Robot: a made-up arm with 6 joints.
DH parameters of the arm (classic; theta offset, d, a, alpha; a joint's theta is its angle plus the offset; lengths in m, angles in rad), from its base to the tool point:
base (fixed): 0 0 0 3.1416
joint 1: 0 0.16 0.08 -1.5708
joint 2: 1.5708 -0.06 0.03 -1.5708
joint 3: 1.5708 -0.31 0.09 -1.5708
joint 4: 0 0 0.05 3.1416
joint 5: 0 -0.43 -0.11 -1.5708
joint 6: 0 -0.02 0.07 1.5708
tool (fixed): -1.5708 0.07 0 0
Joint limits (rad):
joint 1: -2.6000..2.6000
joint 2: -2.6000..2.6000
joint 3: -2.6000..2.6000
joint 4: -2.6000..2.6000
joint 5: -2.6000..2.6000
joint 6: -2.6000..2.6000
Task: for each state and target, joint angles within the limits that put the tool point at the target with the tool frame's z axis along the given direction. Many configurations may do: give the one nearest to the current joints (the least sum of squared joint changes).
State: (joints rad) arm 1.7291 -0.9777 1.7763 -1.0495 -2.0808 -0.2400
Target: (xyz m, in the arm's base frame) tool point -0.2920 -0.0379 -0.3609 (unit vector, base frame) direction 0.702 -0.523 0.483
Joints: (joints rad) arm 1.8286 -1.4844 1.6023 -1.2703 -2.1269 -0.6430
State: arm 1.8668 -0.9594 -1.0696 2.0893 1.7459 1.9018
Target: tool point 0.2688 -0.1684 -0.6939 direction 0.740 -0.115 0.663
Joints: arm 1.4402 -0.5363 -0.2875 2.0173 2.1947 1.1088
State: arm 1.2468 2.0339 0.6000 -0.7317 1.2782 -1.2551
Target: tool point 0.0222 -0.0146 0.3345 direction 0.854 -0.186 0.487
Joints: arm 2.1085 2.6000 0.6820 -1.5456 1.0563 -1.2563
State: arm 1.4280 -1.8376 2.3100 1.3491 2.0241 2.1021
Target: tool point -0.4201 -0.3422 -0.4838 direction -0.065 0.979 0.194
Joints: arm 1.6965 -1.3407 2.1802 1.5085 1.9612 1.2049
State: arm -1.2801 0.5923 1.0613 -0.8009 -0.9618 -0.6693
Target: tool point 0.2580 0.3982 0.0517 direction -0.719 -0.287 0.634
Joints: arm -1.3011 1.1613 0.9045 -1.1587 0.0383 -0.4381
